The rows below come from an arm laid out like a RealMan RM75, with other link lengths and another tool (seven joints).
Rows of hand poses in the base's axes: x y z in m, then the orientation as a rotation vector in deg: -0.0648 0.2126 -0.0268 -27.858 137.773 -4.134; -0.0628 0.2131 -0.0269 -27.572 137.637 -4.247; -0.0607 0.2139 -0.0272 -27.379 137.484 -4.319; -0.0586 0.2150 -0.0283 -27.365 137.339 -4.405; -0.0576 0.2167 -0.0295 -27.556 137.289 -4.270; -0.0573 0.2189 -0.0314 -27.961 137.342 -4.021; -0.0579 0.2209 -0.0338 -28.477 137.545 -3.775; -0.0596 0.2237 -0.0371 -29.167 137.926 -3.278; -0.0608 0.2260 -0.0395 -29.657 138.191 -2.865; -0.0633 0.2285 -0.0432 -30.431 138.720 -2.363; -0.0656 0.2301 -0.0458 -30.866 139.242 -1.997; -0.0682 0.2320 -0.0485 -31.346 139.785 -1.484; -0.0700 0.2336 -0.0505 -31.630 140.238 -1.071
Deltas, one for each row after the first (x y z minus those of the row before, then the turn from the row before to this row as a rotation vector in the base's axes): 0.0020 0.0005 -0.0001 0.018 -0.193 -0.208; 0.0021 0.0008 -0.0003 0.023 -0.189 -0.130; 0.0021 0.0011 -0.0011 -0.040 -0.153 -0.009; 0.0010 0.0017 -0.0012 0.047 -0.001 0.178; 0.0003 0.0022 -0.0019 0.053 0.148 0.342; -0.0006 0.0020 -0.0024 0.000 0.313 0.394; -0.0017 0.0028 -0.0033 0.104 0.549 0.550; -0.0012 0.0023 -0.0024 0.116 0.394 0.405; -0.0025 0.0025 -0.0037 0.060 0.712 0.581; -0.0023 0.0016 -0.0026 0.059 0.630 0.308; -0.0026 0.0019 -0.0027 0.146 0.681 0.371; -0.0018 0.0016 -0.0020 0.142 0.547 0.223
